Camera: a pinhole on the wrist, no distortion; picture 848 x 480 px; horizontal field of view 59.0 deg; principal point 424.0 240.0 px. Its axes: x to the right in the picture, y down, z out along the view. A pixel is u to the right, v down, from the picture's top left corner.
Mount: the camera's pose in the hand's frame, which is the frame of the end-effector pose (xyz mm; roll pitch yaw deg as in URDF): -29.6 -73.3 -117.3 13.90 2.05 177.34
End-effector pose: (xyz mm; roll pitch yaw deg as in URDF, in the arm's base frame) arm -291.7 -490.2 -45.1 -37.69 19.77 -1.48
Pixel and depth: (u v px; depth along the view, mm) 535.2 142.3 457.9
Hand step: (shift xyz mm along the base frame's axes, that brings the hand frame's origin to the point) -29.2 268.3 209.9
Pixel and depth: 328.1 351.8 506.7
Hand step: 134.9 216.4 303.1
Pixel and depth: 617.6 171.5 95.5
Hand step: -53.0 -47.7 21.7
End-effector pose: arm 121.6 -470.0 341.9 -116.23 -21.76 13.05
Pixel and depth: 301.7 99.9 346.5
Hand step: 41.1 166.6 -134.9
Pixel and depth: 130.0 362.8 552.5
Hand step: 117.6 457.0 -90.0
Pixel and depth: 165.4 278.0 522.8
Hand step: 114.5 388.7 -130.4
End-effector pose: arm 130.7 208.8 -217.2 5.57 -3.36 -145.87
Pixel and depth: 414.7 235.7 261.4
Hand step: 21.0 40.8 132.4
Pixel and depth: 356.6 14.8 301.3
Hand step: 51.4 -50.5 161.3
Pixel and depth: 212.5 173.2 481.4
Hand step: -38.2 -79.6 355.3
